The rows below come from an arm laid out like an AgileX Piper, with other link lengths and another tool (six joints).
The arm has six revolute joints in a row. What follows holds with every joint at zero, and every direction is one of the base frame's.
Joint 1 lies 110.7 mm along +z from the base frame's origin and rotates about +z.
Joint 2 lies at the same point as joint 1 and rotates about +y.
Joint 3 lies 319.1 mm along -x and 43.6 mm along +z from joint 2 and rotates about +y.
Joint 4 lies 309.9 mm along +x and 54.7 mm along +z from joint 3 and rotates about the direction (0.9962, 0, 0.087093).
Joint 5 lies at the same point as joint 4 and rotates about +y.
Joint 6 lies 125.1 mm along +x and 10.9 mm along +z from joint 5 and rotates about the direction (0.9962, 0, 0.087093).
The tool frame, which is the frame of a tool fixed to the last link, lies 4.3 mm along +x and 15 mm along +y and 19.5 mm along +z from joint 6; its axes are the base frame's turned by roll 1.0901, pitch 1.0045 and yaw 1.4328 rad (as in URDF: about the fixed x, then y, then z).
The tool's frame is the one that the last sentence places.
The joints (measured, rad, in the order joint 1, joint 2, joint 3, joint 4, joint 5, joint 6), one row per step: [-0.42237 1.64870 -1.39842 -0.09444 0.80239 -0.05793]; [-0.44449 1.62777 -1.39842 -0.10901 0.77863 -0.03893]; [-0.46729 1.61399 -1.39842 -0.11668 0.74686 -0.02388]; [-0.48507 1.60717 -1.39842 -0.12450 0.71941 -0.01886]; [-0.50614 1.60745 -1.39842 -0.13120 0.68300 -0.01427]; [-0.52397 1.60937 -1.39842 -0.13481 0.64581 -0.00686]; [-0.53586 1.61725 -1.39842 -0.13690 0.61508 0.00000]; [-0.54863 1.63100 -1.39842 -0.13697 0.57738 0.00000]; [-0.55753 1.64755 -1.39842 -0.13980 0.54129 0.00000]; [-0.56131 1.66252 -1.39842 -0.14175 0.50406 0.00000]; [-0.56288 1.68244 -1.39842 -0.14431 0.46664 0.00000]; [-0.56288 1.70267 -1.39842 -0.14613 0.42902 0.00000]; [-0.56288 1.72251 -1.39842 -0.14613 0.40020 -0.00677]
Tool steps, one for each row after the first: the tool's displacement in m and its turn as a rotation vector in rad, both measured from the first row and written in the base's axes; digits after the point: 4 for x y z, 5 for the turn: [-0.0062 -0.0100 0.0121 -0.02189 -0.04049 -0.03283]; [-0.0108 -0.0202 0.0218 -0.04024 -0.08323 -0.06284]; [-0.0139 -0.0284 0.0277 -0.05946 -0.11227 -0.07992]; [-0.0157 -0.0388 0.0313 -0.07913 -0.14294 -0.09870]; [-0.0167 -0.0477 0.0344 -0.09436 -0.17505 -0.11657]; [-0.0158 -0.0546 0.0340 -0.10289 -0.19666 -0.12901]; [-0.0135 -0.0625 0.0315 -0.11393 -0.21755 -0.13661]; [-0.0102 -0.0691 0.0273 -0.12506 -0.23342 -0.13977]; [-0.0060 -0.0734 0.0240 -0.13607 -0.25237 -0.13781]; [-0.0004 -0.0772 0.0182 -0.14498 -0.26701 -0.13336]; [0.0055 -0.0802 0.0122 -0.15287 -0.28206 -0.12748]; [0.0107 -0.0827 0.0052 -0.15958 -0.28779 -0.11866]
